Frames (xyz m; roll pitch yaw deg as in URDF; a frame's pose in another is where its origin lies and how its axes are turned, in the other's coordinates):
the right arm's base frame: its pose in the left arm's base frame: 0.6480 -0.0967 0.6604 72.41 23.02 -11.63
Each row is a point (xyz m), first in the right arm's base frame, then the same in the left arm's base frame.
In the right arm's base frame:
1: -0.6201 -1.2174 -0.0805
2: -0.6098 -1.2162 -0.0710
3: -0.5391 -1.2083 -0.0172
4: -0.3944 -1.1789 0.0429
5: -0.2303 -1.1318 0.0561
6: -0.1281 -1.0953 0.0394
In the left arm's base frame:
1: -0.4235 -0.1734 -0.1876
2: -0.4144 -0.1842 -0.1879
3: -0.3514 -0.2471 -0.1937
4: -0.2131 -0.3250 -0.2077
5: -0.0461 -0.3576 -0.2269
6: 0.0629 -0.3526 -0.2395

